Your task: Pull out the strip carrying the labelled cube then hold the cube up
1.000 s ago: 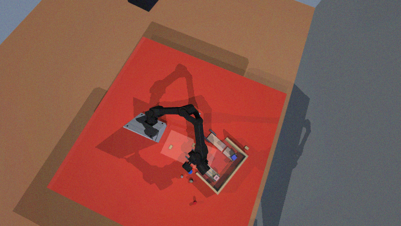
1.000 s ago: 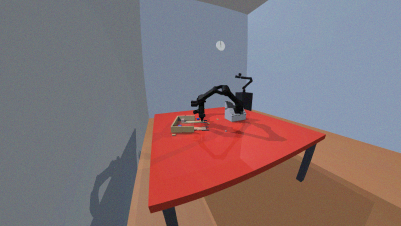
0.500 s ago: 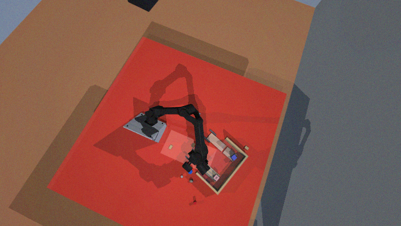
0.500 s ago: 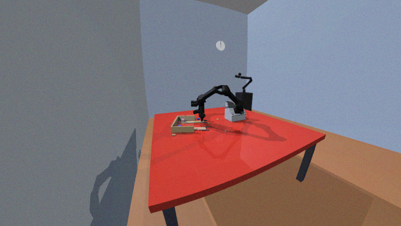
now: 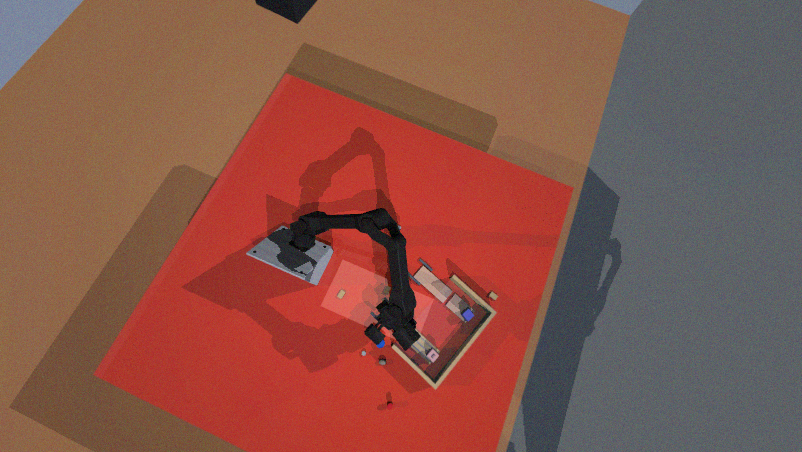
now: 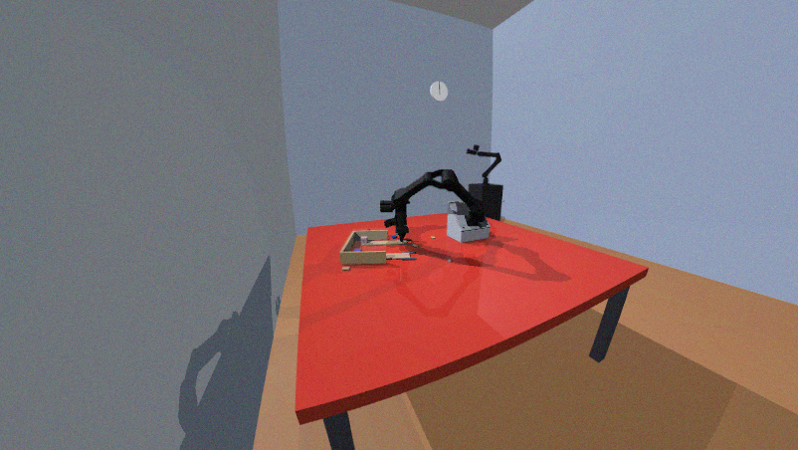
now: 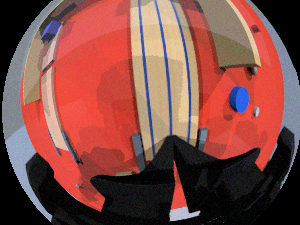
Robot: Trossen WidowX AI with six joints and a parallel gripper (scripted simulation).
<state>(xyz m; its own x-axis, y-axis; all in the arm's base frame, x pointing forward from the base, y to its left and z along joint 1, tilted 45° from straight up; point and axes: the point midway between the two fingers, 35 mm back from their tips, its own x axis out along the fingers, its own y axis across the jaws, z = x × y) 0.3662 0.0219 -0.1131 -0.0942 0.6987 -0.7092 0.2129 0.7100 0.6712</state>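
The labelled cube is 19 cm ahead of my gripper tip, 4 cm to the right of it and 2 cm above it. From my gripper tip the other things lie so: red piece: 14 cm ahead, 24 cm to the right, 1 cm above.
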